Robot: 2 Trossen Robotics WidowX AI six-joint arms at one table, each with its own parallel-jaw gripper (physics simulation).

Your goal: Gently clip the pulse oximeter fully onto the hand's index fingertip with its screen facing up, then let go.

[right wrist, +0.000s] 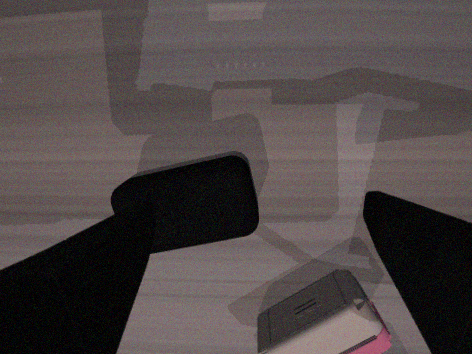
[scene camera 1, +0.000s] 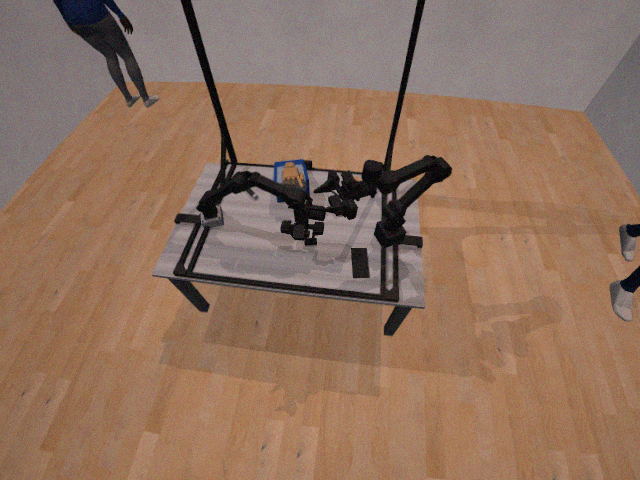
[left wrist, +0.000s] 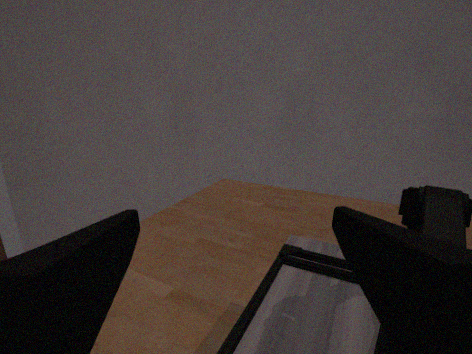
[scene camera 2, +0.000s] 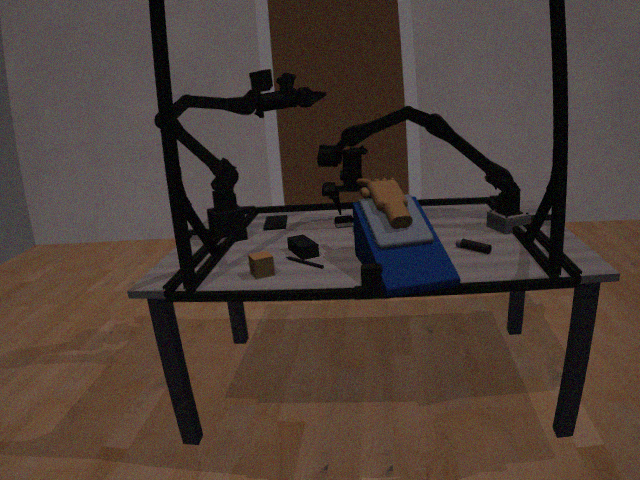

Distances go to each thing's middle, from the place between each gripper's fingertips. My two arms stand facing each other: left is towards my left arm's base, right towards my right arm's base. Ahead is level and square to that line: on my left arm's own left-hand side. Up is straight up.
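Black rounded block [right wrist: 210,199]: my right gripper 20 mm above it, 30 mm to the right of it, 10 mm past it. Grey pad on blue block [scene camera 2: 413,259]: 10 mm above my right hand, 140 mm to the right of it, 390 mm behind it.
Black rounded block: my left hand 400 mm above it, 60 mm to the left of it, 100 mm past it. Grey pad on blue block: 380 mm below my left hand, 230 mm to the right of it, 480 mm behind it.
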